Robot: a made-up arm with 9 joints. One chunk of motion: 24 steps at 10 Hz.
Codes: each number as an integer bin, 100 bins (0 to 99) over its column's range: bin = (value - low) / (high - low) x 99, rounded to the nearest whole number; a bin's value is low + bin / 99 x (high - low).
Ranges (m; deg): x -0.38..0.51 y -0.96..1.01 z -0.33..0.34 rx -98..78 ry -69..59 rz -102..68
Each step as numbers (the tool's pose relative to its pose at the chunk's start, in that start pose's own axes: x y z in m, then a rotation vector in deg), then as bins.
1 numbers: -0.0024 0.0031 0.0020 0.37 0.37 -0.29
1 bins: 42 48 49 55 54 59
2 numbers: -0.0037 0.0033 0.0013 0.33 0.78 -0.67
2 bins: 42 48 49 55 54 59
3 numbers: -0.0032 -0.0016 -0.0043 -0.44 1.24 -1.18
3 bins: 42 48 48 55 54 59
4 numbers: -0.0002 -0.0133 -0.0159 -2.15 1.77 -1.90
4 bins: 42 48 46 54 55 58
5 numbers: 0.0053 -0.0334 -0.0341 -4.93 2.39 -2.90
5 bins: 43 47 44 52 55 58
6 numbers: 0.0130 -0.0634 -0.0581 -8.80 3.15 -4.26
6 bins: 44 45 40 50 56 57
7 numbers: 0.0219 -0.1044 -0.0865 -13.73 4.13 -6.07
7 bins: 45 43 36 47 57 56
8 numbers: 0.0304 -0.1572 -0.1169 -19.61 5.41 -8.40
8 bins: 46 40 31 44 58 55
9 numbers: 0.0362 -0.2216 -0.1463 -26.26 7.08 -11.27
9 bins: 46 37 27 40 59 53
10 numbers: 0.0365 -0.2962 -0.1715 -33.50 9.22 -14.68
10 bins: 46 33 23 36 60 51
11 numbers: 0.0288 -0.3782 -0.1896 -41.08 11.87 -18.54
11 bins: 45 29 21 32 63 49
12 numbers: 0.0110 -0.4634 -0.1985 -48.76 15.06 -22.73
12 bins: 43 25 19 28 65 46
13 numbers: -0.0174 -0.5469 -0.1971 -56.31 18.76 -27.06
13 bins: 40 21 20 23 68 44
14 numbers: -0.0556 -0.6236 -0.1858 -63.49 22.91 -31.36
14 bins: 36 17 21 19 71 41
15 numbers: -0.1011 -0.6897 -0.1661 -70.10 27.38 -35.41
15 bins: 31 14 24 16 75 39
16 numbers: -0.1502 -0.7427 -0.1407 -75.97 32.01 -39.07
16 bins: 26 11 28 12 78 37
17 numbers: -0.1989 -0.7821 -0.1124 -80.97 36.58 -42.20
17 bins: 20 9 32 10 82 35
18 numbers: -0.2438 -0.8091 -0.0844 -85.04 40.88 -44.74
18 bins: 15 8 36 7 85 33
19 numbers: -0.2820 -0.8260 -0.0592 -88.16 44.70 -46.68
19 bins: 11 7 40 6 88 32
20 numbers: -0.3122 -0.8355 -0.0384 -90.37 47.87 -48.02
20 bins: 8 6 43 4 90 31
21 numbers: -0.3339 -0.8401 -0.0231 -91.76 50.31 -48.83
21 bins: 5 6 45 4 92 31
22 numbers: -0.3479 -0.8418 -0.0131 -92.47 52.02 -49.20
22 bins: 4 6 47 3 94 31
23 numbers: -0.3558 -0.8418 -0.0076 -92.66 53.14 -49.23
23 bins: 3 6 48 3 94 31
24 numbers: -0.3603 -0.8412 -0.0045 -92.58 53.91 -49.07
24 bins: 2 6 48 3 95 31
